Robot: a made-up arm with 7 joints.
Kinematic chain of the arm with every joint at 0, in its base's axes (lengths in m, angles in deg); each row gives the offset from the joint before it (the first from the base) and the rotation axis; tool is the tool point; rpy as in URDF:
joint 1: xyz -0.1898 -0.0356 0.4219 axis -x
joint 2: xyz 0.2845 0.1 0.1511 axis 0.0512 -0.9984 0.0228
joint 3: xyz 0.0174 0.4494 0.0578 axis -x
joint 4: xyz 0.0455 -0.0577 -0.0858 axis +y
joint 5: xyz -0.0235 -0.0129 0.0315 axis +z
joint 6: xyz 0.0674 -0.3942 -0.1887 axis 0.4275 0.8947 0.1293
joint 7: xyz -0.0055 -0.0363 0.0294 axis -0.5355 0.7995 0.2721
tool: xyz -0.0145 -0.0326 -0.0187 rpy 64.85 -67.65 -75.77
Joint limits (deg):
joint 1: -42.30..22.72
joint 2: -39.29..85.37
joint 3: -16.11..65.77
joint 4: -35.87..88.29
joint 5: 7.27..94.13
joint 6: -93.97..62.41
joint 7: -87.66..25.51
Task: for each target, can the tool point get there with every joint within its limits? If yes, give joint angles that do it. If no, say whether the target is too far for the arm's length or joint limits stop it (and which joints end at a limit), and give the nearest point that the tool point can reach.
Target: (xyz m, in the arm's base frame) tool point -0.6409 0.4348 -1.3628
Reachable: no: too far | nearest point -0.0851 0.4490 -0.1549 | short by 1.330 m
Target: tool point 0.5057 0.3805 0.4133
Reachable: yes | joints -21.56 -17.91 14.97 -0.80 78.47 35.20 -65.66
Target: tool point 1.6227 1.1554 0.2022
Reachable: no: too far | nearest point 0.6106 0.6719 0.3238 | short by 1.128 m
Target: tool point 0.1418 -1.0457 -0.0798
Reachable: no: joint limits stop it (at a limit: joint 1, joint 6, joint 7) | nearest point 0.0909 -0.2568 0.5821 | short by 1.031 m
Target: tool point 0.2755 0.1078 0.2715
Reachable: yes | joints 2.24 16.46 19.92 61.32 58.84 46.28 -58.14
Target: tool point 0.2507 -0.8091 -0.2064
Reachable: no: joint limits stop it (at a limit: joint 1, joint 2, joint 6, joint 7) | nearest point 0.1745 -0.0249 0.1354 | short by 0.859 m
